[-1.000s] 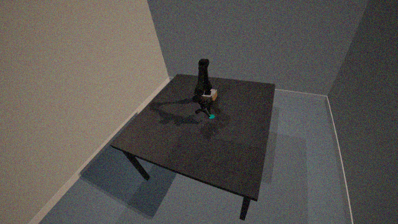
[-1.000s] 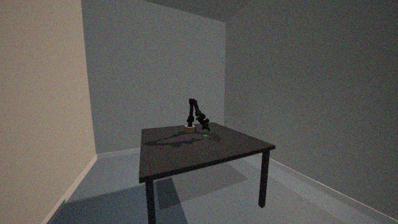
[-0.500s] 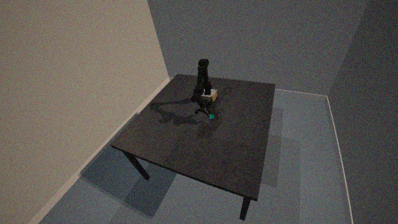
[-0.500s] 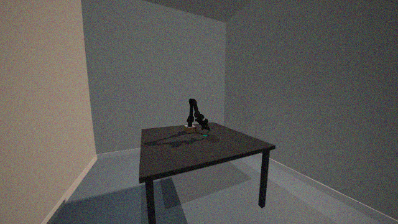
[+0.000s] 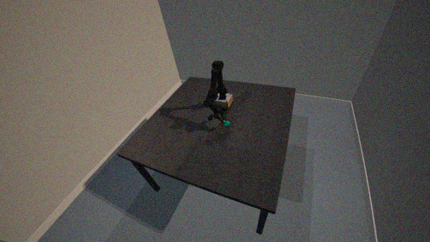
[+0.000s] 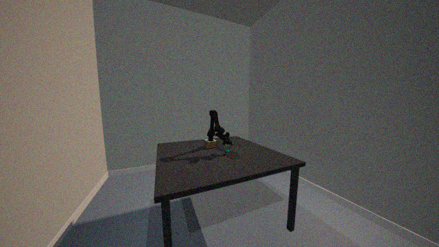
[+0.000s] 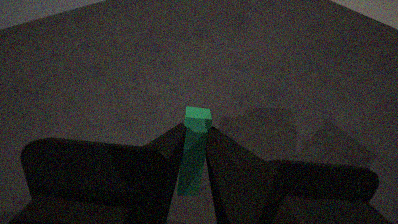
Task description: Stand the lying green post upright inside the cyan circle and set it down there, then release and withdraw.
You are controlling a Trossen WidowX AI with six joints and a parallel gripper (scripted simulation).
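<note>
Now: gripper tip 9 cm past the circle and 10 cm above it. Round my gripper tip: green post (1 cm behind, 2 cm below).
</note>
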